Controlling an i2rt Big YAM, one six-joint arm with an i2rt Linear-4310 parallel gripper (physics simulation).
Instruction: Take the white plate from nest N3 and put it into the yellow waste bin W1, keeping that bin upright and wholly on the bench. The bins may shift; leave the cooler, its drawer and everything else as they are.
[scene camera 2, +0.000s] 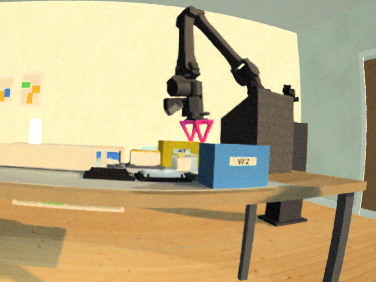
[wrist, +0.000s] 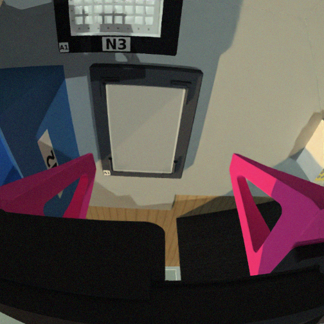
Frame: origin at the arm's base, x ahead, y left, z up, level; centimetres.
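Seen in the pictures: gripper, fingertip midpoint: (scene camera 2: 196, 141); arm's base at its link origin: (scene camera 2: 259, 99).
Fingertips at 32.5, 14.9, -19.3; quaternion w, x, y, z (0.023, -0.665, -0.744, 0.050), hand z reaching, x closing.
Offsets run from my fingertips to a thing's top centre, as dx, dy, dz. "spot": to the spot under its first point.
The white plate @(+12.6, +5.1, -9.5) (scene camera 2: 161, 173) (wrist: 117, 16) lies in the black nest N3 @(spot: +19.6, +11.3, -11.2) (scene camera 2: 142, 178) (wrist: 150, 46). In the wrist view it is at the top edge, partly cut off, with its grid of wells showing. The yellow bin W1 @(-5.5, -46.4, -0.2) (scene camera 2: 165, 153) stands upright on the bench behind the nest in the scene view, partly hidden by the blue bin and a pale box; it does not show in the wrist view. My gripper (scene camera 2: 196, 140) (wrist: 162, 160) is open and empty, pointing down, well above the bench. In the wrist view the plate is beyond the fingertips, toward the top left.
The blue bin W2 @(-6.2, +17.6, -0.2) (scene camera 2: 210, 167) (wrist: 35, 95) stands near the front edge. A dark nest with a bare grey middle (wrist: 145, 75) lies beside N3. A pale box @(-4.4, -30.8, -5.2) (scene camera 2: 183, 163) (wrist: 312, 147) stands by W1. Another dark nest @(spot: +30.3, +9.0, -10.7) (scene camera 2: 107, 174) and a long cream body (scene camera 2: 50, 155) are at left.
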